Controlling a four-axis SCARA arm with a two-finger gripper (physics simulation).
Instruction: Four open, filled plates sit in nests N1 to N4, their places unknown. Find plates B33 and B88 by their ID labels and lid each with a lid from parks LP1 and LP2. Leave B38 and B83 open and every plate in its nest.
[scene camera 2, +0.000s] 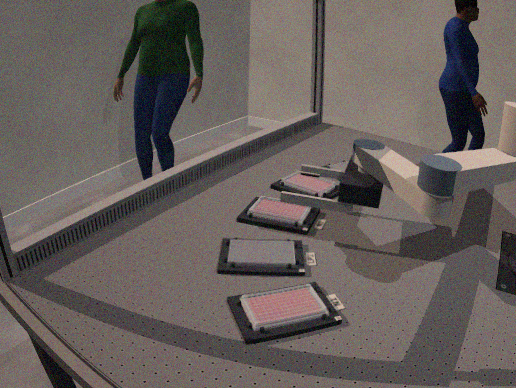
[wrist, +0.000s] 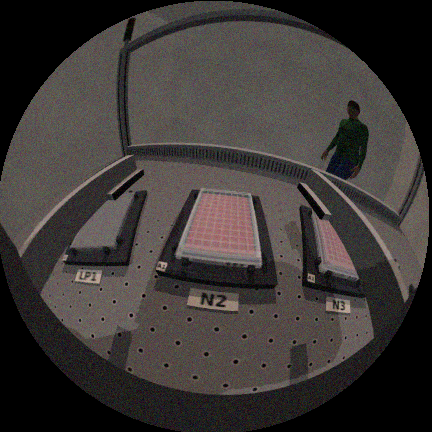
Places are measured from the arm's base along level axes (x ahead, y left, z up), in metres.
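Pixels of known places: gripper, fingertip midpoint: (scene camera 2: 292, 181) (wrist: 220, 164).
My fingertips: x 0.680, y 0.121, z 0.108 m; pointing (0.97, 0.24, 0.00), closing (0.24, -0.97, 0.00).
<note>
Ahead of a thing's pixels: the offset from my fingertips to its top centre. "pt": to the spot under its first point.
My gripper (scene camera 2: 291, 180) (wrist: 220, 164) is open and empty, its fingers spread wide above the bench. In the wrist view the N2 plate @[0.028 m ahead, 0.000 m left, 0.069 m down] (scene camera 2: 279, 211) (wrist: 220, 227), pink-filled and open, lies in its black nest between the fingers' lines of sight; its small front ID print is too blurred to read. The N3 plate @[0.046 m ahead, 0.179 m right, 0.069 m down] (scene camera 2: 311, 183) (wrist: 334, 245), pink and open, lies to the right, partly behind a finger. A grey lid @[0.036 m back, 0.173 m left, 0.078 m down] (scene camera 2: 261, 251) (wrist: 105, 222) lies on park LP1 to the left. The nearest pink plate @[0.163 m back, 0.300 m left, 0.069 m down] (scene camera 2: 285, 305) in scene camera 2 sits open in its nest. LP2 and N4 are not clearly visible.
The arm (scene camera 2: 440, 175) reaches in from the right and covers the far part of the row. A slotted rail @[pt 0.324 m ahead, 0.073 m left, 0.086 m down] (scene camera 2: 165, 192) (wrist: 220, 154) runs along the back edge. A dark object @[pt 0.554 m back, 0.102 m right, 0.096 m down] (scene camera 2: 507, 262) stands at the right edge. Two people, in green (scene camera 2: 167, 45) (wrist: 352, 140) and blue (scene camera 2: 459, 60), stand beyond the bench.
</note>
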